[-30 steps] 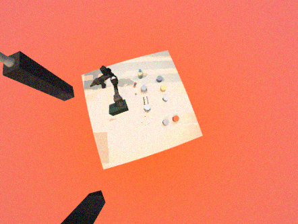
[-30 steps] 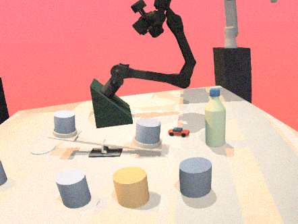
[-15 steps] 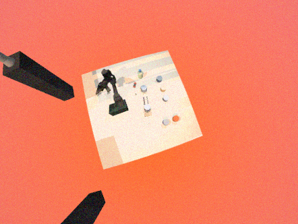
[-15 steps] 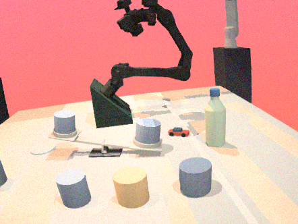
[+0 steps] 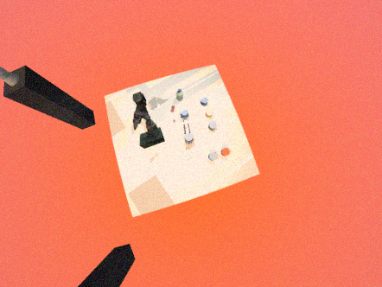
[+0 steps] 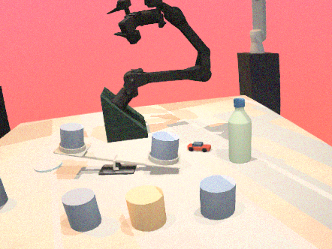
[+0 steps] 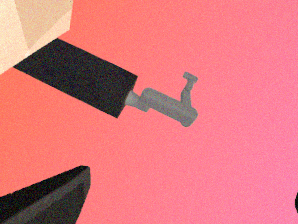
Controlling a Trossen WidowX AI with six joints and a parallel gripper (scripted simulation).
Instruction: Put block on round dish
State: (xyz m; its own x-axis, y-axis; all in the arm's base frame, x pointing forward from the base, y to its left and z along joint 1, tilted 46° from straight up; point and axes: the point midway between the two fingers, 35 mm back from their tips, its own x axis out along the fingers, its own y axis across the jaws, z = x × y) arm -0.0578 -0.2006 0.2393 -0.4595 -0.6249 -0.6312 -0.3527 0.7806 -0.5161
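The pale green block is 40 cm ahead of my gripper tip, 13 cm to the left of it and 39 cm below it. Also, from my gripper tip: red toy car: 31 cm ahead, 24 cm to the left, 42 cm below; then round pale dish: 30 cm ahead, 25 cm to the right, 43 cm below; then balance beam: 38 cm ahead, 40 cm below.
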